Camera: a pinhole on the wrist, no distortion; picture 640 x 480 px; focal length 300.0 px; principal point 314.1 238.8 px. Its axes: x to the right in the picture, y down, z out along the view. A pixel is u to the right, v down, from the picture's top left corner.
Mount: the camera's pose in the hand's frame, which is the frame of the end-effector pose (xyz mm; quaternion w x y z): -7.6 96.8 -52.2 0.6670 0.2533 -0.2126 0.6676
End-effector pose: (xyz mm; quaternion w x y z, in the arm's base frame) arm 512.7 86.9 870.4 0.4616 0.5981 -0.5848 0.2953
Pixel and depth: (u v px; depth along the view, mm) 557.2 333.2 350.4
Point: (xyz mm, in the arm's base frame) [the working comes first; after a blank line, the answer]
In the camera's frame: 283.9 110.3 350.4

327.8 -225.0 646.1
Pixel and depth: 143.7 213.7 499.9
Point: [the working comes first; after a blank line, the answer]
In the camera's frame: -283.9 -41.8 499.9

914.3 -128.3 766.9
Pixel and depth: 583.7 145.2 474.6
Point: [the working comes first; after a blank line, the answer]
In the camera's frame: 426.5 -148.1 474.6

295.2 -488.9 824.4
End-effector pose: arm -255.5 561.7 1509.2 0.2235 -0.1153 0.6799 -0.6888
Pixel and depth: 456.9 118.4 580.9
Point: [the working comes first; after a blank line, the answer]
In the camera's frame: 276.5 -233.1 580.9

-231.2 -57.6 1541.4
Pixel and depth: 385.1 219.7 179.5
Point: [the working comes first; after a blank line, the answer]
In the camera's frame: 42.5 -11.4 179.5

-212.6 454.7 1494.2
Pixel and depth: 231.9 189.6 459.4
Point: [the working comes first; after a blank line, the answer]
In the camera's frame: -125.9 -75.3 459.4

-273.9 314.1 1789.6
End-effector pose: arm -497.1 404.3 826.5 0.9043 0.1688 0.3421 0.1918
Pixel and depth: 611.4 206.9 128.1
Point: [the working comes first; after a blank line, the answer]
In the camera's frame: 126.9 -13.6 128.1

-427.4 491.0 958.4
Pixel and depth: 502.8 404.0 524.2
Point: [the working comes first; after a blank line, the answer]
In the camera's frame: 329.7 288.7 524.2

-288.3 203.2 1391.1
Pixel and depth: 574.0 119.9 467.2
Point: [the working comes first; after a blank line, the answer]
In the camera's frame: 404.8 -185.2 467.2

-2.0 515.2 1158.6
